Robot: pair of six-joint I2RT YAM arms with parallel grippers.
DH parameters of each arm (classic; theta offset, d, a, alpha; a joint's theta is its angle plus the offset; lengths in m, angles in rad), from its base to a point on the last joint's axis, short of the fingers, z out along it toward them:
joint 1: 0 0.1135 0.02 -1.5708
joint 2: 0 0 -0.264 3.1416
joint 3: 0.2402 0 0.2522 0
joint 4: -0.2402 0 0.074 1.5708
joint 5: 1.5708 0 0 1.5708
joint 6: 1.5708 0.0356 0 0
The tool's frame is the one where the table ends.
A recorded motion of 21 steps. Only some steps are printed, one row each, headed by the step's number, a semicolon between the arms.
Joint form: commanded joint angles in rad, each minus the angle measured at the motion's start. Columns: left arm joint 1, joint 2, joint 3, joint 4, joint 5, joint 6; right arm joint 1, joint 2, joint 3, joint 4, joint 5, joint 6.
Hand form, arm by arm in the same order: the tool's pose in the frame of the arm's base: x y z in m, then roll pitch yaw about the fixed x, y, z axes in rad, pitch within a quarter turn. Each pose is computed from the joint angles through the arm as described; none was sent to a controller.
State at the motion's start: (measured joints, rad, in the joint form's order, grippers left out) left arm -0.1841 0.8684 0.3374 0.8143 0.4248 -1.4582; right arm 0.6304 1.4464 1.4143 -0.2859 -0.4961 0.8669
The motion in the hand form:
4: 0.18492 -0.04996 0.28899 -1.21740 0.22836 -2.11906; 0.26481 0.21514 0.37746 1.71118 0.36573 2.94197
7: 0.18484 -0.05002 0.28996 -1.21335 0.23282 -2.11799; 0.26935 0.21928 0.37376 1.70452 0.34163 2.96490
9: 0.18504 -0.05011 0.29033 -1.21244 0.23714 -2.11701; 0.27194 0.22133 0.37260 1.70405 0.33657 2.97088
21: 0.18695 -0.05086 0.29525 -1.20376 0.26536 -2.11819; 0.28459 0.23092 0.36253 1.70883 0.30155 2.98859
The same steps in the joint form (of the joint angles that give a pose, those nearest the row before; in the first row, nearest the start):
4: -0.0047 -0.0072 0.0268 0.0600 -0.0096 -0.0283; -0.0152 0.0073 -0.1252 0.2791 -0.2022 0.2240
7: -0.0050 -0.0075 0.0291 0.0615 -0.0090 -0.0253; -0.0153 0.0317 -0.1197 0.3004 -0.2307 0.2466
9: -0.0052 -0.0064 0.0307 0.0616 -0.0085 -0.0211; -0.0153 0.0445 -0.1124 0.3053 -0.2374 0.2504
21: -0.0051 0.0029 0.0504 0.0597 0.0035 0.0014; -0.0152 0.1061 -0.0898 0.3328 -0.2571 0.2750

